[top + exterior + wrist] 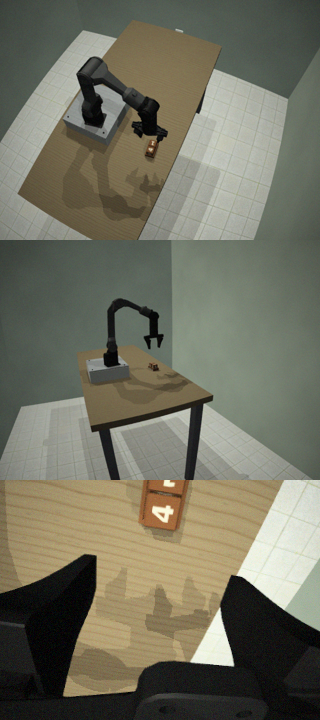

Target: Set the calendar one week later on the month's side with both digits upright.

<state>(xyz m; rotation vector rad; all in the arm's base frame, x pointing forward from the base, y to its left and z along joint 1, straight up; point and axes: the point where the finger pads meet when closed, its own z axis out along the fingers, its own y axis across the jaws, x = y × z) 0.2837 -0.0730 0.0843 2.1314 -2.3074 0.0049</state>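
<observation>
The cube is 140 mm below my hand. From my hand the other things lie so: brown tray 20 mm to the left, 160 mm below.
</observation>
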